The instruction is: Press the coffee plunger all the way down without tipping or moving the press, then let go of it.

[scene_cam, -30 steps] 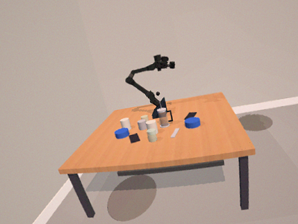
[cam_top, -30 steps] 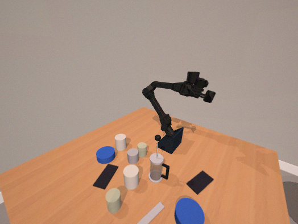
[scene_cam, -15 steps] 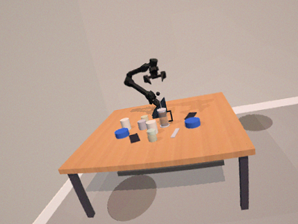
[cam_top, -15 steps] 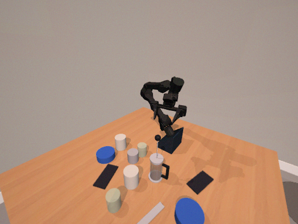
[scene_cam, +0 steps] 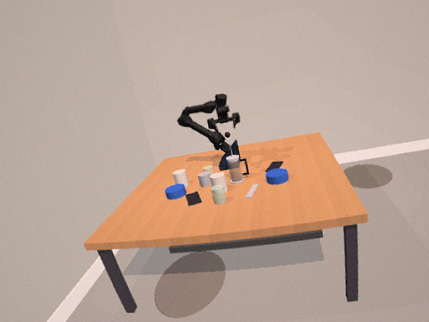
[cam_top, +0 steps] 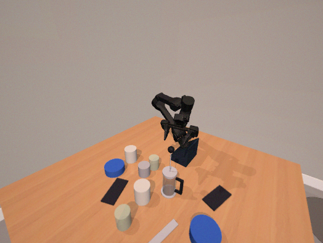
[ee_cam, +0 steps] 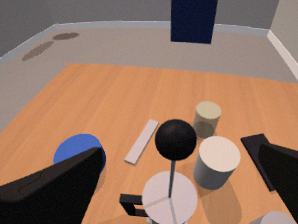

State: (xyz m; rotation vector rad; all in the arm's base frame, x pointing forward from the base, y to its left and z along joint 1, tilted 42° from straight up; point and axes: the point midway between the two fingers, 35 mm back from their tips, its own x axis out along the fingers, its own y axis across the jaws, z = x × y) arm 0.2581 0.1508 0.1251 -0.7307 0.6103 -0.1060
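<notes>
The glass coffee press is 160 mm below my gripper tip, 20 mm to the left of it and 20 mm ahead of it. Also, from my gripper tip: grey strip (300 mm below, 210 mm ahead, 80 mm to the left).
</notes>
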